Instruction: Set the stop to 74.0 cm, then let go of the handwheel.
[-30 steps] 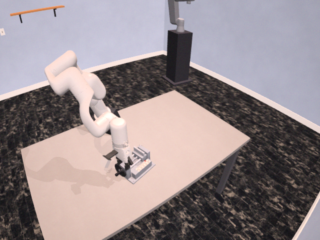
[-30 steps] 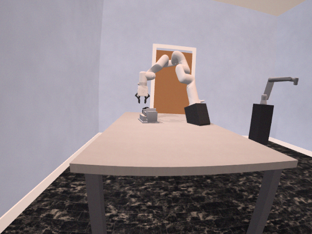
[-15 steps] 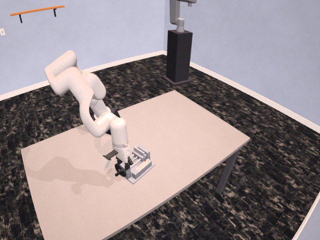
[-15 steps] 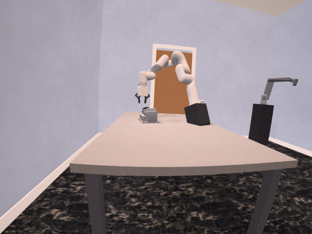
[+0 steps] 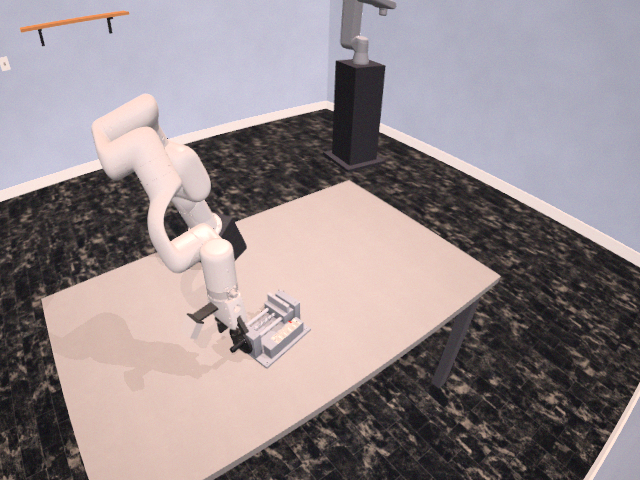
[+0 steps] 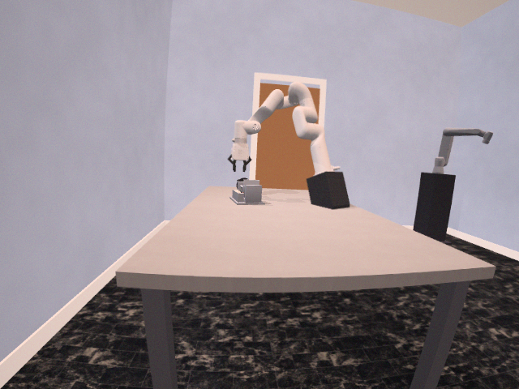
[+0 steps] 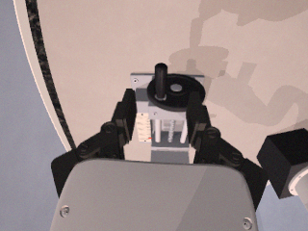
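Right now my hand is 70 mm above the handwheel knob and 10 mm to the right of it. The rest, counted from my hand: sliding stop block (190 mm to the left, 80 mm below, 80 mm behind); then black handwheel (80 mm below, 20 mm to the left, 10 mm behind).
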